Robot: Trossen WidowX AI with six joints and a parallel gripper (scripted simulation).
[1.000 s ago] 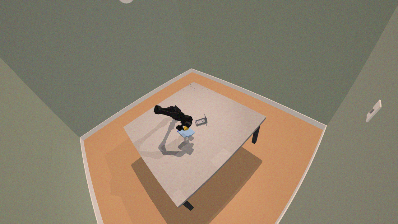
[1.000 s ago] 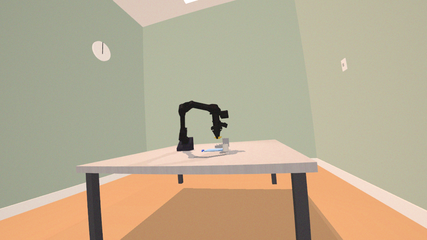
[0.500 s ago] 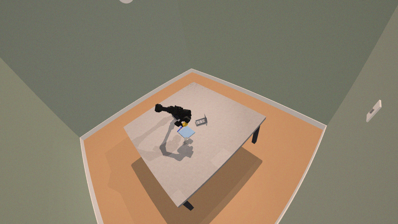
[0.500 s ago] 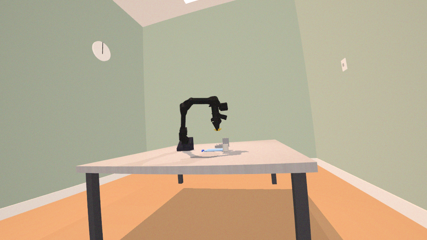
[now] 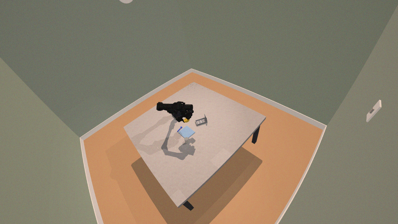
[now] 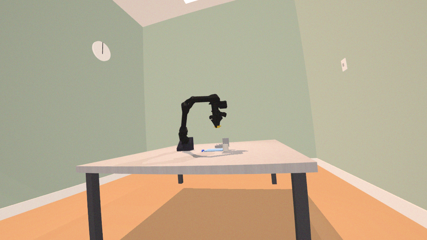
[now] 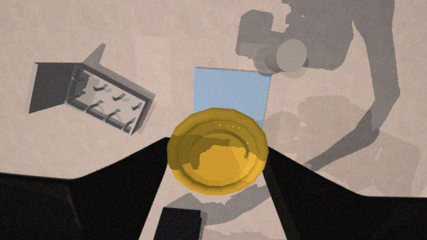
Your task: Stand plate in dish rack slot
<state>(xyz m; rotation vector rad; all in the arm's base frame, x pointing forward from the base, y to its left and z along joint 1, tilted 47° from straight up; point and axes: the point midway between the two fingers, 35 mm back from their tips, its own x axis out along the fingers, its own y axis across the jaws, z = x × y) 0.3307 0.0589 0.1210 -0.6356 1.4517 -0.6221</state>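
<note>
The grey dish rack is 2 cm behind my gripper tip, 18 cm to the left of it and 16 cm below it. Also, from my gripper tip: mat 2 cm behind, 3 cm to the right, 18 cm below; then yellow plate 1 cm above; then white cup 8 cm ahead, 10 cm to the right, 16 cm below.
</note>
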